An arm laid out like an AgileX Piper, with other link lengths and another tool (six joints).
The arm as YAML. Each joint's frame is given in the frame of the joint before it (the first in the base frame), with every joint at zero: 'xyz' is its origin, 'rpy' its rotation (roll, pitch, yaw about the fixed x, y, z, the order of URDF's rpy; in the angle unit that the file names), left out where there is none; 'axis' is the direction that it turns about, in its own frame. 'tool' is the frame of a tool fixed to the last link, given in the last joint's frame.
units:
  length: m
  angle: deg
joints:
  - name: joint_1
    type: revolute
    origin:
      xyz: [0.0, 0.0, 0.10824]
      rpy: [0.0, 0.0, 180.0]
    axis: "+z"
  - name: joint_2
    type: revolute
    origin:
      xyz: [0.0, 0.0, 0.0]
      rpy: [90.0, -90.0, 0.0]
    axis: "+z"
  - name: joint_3
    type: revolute
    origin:
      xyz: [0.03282, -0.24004, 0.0]
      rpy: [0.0, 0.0, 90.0]
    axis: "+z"
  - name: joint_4
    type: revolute
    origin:
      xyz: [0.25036, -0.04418, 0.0]
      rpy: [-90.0, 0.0, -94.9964]
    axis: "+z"
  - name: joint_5
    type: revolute
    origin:
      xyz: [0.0, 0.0, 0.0]
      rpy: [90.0, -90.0, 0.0]
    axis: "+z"
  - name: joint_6
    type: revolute
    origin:
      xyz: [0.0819, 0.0, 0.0]
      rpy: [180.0, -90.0, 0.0]
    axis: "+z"
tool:
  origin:
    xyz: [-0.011, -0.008, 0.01]
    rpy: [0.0, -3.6, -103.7]
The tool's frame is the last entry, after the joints.
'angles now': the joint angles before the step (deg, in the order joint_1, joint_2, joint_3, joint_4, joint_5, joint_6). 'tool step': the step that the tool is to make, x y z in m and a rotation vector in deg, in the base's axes. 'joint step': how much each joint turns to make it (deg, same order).
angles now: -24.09 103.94 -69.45 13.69 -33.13 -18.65
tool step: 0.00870 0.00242 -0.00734 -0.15 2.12 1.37
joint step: 0.64 1.88 -1.45 -0.92 1.45 -0.36
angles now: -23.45 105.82 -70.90 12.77 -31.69 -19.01
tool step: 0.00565 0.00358 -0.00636 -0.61 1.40 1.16
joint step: 0.66 1.25 -0.51 -0.90 0.27 -0.36
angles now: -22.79 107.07 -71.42 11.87 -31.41 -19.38
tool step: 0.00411 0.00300 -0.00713 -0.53 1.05 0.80
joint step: 0.55 1.17 -0.13 -0.59 -0.32 -0.36
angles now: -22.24 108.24 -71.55 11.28 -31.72 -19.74
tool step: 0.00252 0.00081 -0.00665 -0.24 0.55 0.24
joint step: 0.24 1.08 -0.04 -0.21 -0.65 -0.19
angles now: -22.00 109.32 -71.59 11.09 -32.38 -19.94
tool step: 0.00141 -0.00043 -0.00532 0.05 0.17 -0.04
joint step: 0.03 0.88 -0.03 -0.07 -0.68 0.11
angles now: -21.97 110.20 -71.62 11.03 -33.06 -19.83
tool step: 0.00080 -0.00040 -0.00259 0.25 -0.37 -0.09
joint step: 0.00 0.51 -0.04 -0.04 -0.68 0.48
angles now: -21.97 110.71 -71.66 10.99 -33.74 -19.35
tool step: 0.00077 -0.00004 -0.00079 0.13 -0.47 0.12
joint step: 0.00 0.28 -0.09 -0.36 -0.51 0.65
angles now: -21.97 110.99 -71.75 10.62 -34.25 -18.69
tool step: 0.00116 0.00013 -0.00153 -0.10 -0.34 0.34
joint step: 0.00 0.42 -0.10 -0.76 -0.60 0.73
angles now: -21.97 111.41 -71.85 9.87 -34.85 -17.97
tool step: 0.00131 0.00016 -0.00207 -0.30 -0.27 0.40
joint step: 0.00 0.52 -0.09 -0.87 -0.74 0.61
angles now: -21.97 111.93 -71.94 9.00 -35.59 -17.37
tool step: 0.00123 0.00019 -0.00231 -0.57 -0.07 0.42
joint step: 0.00 0.53 -0.06 -0.87 -0.73 0.28
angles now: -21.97 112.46 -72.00 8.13 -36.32 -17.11
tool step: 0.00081 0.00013 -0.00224 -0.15 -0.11 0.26
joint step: 0.00 0.43 0.00 -0.54 -0.55 0.38
